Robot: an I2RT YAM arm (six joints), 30 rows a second.
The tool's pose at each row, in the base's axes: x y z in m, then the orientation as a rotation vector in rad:
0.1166 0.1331 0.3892 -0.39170 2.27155 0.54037
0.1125 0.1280 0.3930 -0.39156 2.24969 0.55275
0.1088 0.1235 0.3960 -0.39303 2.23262 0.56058
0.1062 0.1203 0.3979 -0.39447 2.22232 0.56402
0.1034 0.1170 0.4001 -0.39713 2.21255 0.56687
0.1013 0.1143 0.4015 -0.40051 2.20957 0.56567
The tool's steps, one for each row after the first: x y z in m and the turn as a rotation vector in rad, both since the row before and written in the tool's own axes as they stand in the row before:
0.0005 -0.0016 -0.0074 -0.01012 -0.02022 -0.00177
0.0006 -0.0014 -0.0064 -0.00716 -0.01537 -0.00304
0.0006 -0.0011 -0.0044 -0.00361 -0.00915 -0.00265
0.0004 -0.0010 -0.0047 -0.00358 -0.00831 -0.00352
0.0005 -0.0010 -0.0035 -0.00047 -0.00186 -0.00352

